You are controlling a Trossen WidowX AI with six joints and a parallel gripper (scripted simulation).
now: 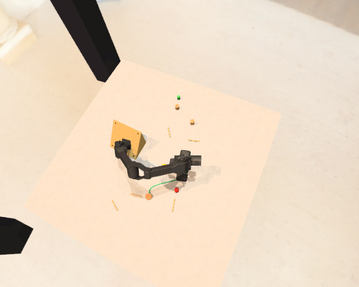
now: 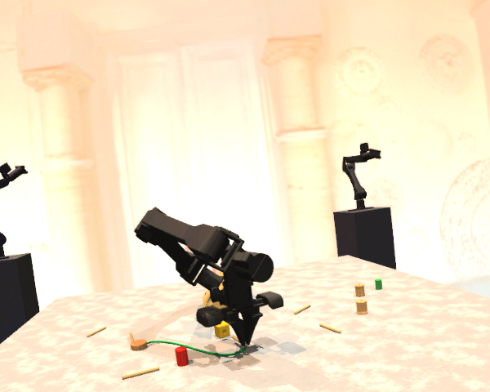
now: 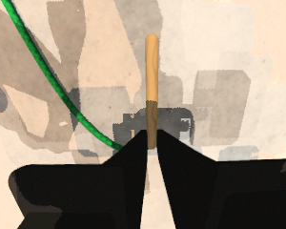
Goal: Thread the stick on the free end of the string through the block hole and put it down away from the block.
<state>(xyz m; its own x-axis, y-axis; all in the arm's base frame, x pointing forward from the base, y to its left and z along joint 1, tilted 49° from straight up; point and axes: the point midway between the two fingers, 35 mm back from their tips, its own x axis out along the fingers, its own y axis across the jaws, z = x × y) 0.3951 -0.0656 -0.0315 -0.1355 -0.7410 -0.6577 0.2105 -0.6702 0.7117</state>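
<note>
Right now the yellow block is 120 mm behind my gripper tip and 30 mm to the right of it. Also, from my gripper tip: red cylinder (140 mm to the right, 10 mm above); then round wooden button (140 mm behind, 230 mm to the right, 10 mm below); then thin wooden stick (10 mm behind).
</note>
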